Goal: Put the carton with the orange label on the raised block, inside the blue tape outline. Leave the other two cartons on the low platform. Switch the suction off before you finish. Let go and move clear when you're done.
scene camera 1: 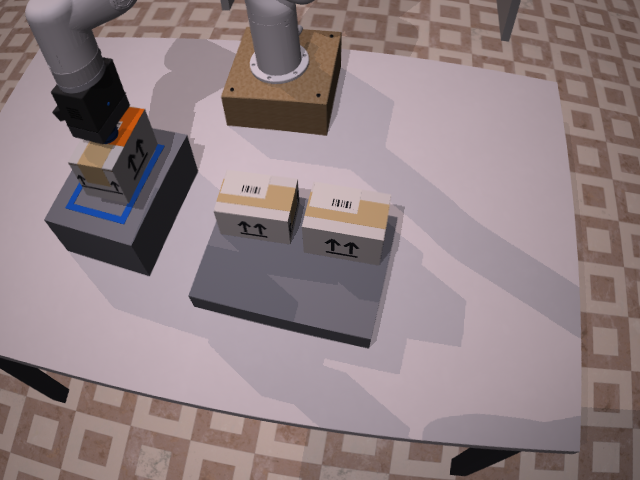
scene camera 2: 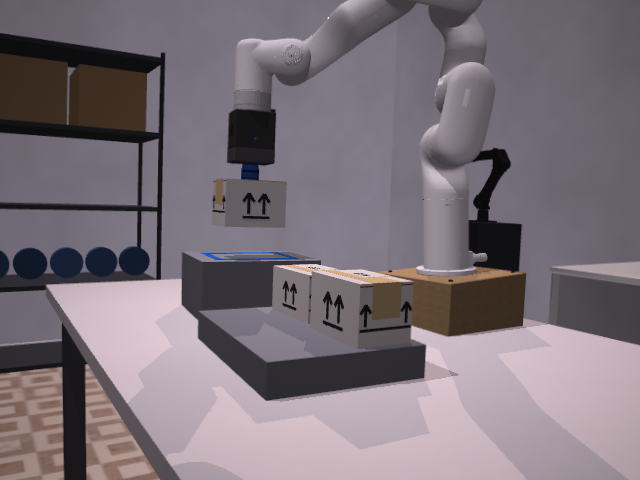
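Pixels of known places: hand, tool point: (scene camera 1: 110, 140) (scene camera 2: 249, 186); arm's base, link origin: (scene camera 1: 279, 63) (scene camera 2: 446, 272).
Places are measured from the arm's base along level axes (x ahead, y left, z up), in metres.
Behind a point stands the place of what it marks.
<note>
The carton with the orange label (scene camera 1: 135, 157) @[z 0.130, x 0.399, y -0.087 m] (scene camera 2: 255, 204) @[z 0.130, x 0.398, y -0.086 m] hangs upright from my suction cup (scene camera 1: 109, 136) (scene camera 2: 250, 172), which is sealed on its top. In scene camera 2 a gap shows between its underside and the raised block (scene camera 1: 155, 217) @[z -0.020, x 0.420, y -0.079 m] (scene camera 2: 232, 284) @[z -0.028, x 0.443, y -0.078 m]. The blue tape outline (scene camera 1: 97, 214) @[z 0.018, x 0.467, y -0.170 m] (scene camera 2: 212, 256) @[z 0.018, x 0.465, y -0.167 m] lies on the block's top, below the carton; in scene camera 1 the carton covers part of it. Two other cartons, one left (scene camera 1: 253, 223) @[z 0.001, x 0.385, y 0.105 m] (scene camera 2: 290, 293) @[z -0.016, x 0.385, y 0.104 m] and one right (scene camera 1: 342, 242) @[z 0.004, x 0.374, y 0.260 m] (scene camera 2: 336, 307) @[z -0.009, x 0.373, y 0.268 m], stand side by side on the low platform (scene camera 1: 248, 273) @[z -0.055, x 0.453, y 0.117 m] (scene camera 2: 248, 330) @[z -0.055, x 0.480, y 0.190 m].
The arm's wooden base block (scene camera 1: 276, 114) @[z -0.051, x 0.101, y 0.030 m] (scene camera 2: 485, 304) @[z -0.049, x -0.014, y 0.117 m] stands at the back of the table. The low platform is to the right of the raised block in scene camera 1. A shelf rack (scene camera 2: 161, 155) with boxes and blue round things stands behind the table.
</note>
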